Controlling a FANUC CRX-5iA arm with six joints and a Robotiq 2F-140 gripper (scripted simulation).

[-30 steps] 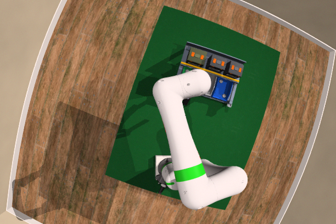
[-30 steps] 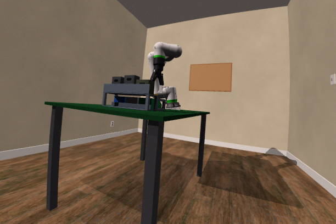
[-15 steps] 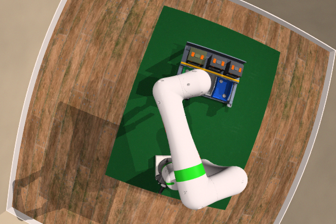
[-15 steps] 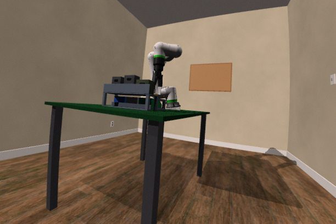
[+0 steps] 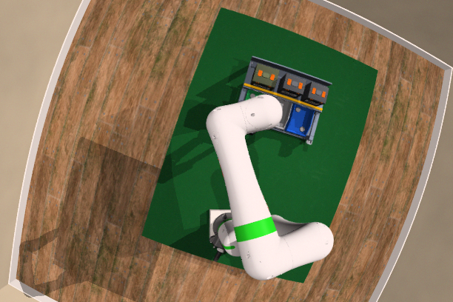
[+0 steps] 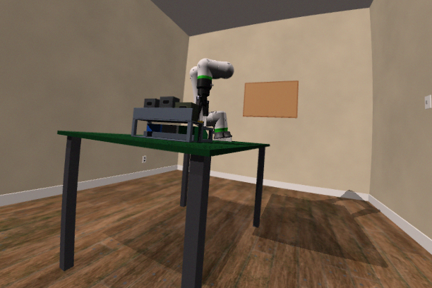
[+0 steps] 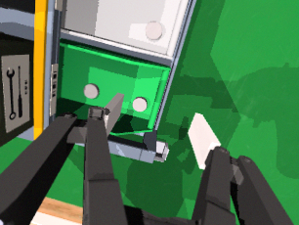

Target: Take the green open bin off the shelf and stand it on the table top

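My hand is 80 mm short of the green open bin, 80 mm above it and 10 mm to the right of it. Also, from my hand: grey bin: 100 mm to the right, 100 mm ahead, 80 mm below; blue bin: 210 mm to the right, 120 mm ahead, 80 mm below.
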